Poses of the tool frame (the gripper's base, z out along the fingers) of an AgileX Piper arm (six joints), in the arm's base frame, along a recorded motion.
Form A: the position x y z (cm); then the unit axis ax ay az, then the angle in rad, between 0 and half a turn.
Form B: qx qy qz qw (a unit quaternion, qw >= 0); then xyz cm. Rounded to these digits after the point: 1 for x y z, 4 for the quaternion.
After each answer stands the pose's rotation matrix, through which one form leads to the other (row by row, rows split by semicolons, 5 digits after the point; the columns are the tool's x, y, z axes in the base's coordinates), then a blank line. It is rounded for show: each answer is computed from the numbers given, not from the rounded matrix.
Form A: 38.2 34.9 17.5 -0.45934 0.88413 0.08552 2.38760
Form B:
-0.4271 0.8220 0.0795 0.3681 38.2 34.9 17.5
-0.36416 -0.76071 0.53732; -0.64362 0.62255 0.44517; -0.67316 -0.18372 -0.71632

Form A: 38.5 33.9 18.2 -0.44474 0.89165 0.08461 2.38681
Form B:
-0.4134 0.8289 0.0787 0.3685 38.5 33.9 18.2
-0.38655 -0.74338 0.54586; -0.62745 0.64575 0.43510; -0.67594 -0.17431 -0.71605

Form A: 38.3 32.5 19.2 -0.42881 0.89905 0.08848 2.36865
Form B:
-0.3972 0.8327 0.0820 0.3769 38.3 32.5 19.2
-0.40035 -0.72328 0.56266; -0.59972 0.67106 0.43591; -0.69286 -0.16292 -0.70243

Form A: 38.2 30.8 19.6 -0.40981 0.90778 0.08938 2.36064
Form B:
-0.3790 0.8395 0.0827 0.3806 38.2 30.8 19.6
-0.42302 -0.69916 0.57639; -0.57332 0.69911 0.42725; -0.70168 -0.14972 -0.69658

